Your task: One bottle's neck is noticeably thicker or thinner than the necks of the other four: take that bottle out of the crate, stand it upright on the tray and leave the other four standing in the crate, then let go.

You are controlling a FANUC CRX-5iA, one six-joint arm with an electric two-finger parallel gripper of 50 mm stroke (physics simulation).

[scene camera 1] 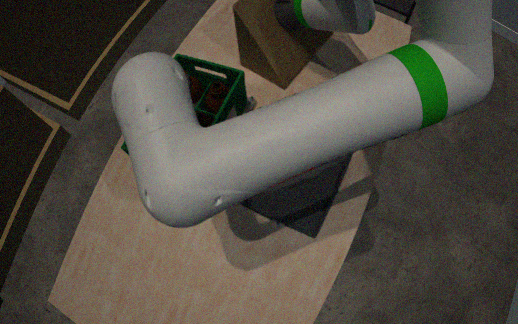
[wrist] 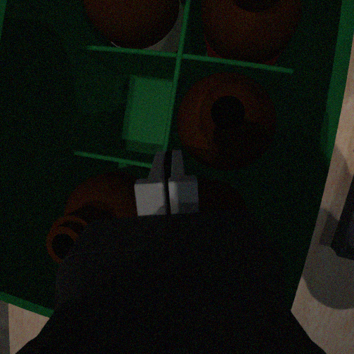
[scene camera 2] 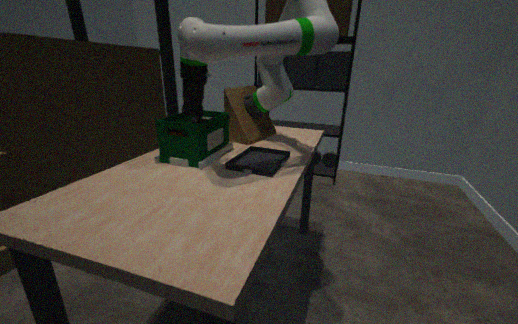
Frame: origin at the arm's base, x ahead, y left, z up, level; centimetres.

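Where they show: arm's base, origin of the base link: (scene camera 1: 292,7) (scene camera 2: 252,107).
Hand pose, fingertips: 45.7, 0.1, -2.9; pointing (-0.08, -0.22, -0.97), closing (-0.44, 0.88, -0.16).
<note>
Each offset is from my fingertips to the top centre of the thing, as dx, dy, dz. "spot": to the spot under its first point.
The green crate {-3.3, -2.2, +4.1} (scene camera 1: 241,90) (scene camera 2: 172,145) (wrist: 335,100) stands on the table. In the wrist view brown bottles show in its cells: one upper left (wrist: 131,20), one upper right (wrist: 250,35), one middle right (wrist: 200,125), one lower left (wrist: 102,192) that looks tilted, and a dim one lower right (wrist: 222,195), mostly hidden by the gripper. The middle left cell holds no bottle. My gripper (scene camera 2: 194,120) (wrist: 169,167) is shut with nothing visible between its fingers, pointing down at the crate's opening; the arm hides it in scene camera 1. The dark tray {spot: -8.6, +31.4, -12.9} (scene camera 1: 315,195) (scene camera 2: 257,161) lies beside the crate.
A brown wedge-shaped box (scene camera 1: 270,50) (scene camera 2: 242,117) stands behind the crate. A white arm section with a green ring (scene camera 1: 340,15) (scene camera 2: 274,95) hangs near it. The raised forearm (scene camera 1: 300,125) (scene camera 2: 240,42) passes above the tray. A dark shelf rack stands behind the table.
</note>
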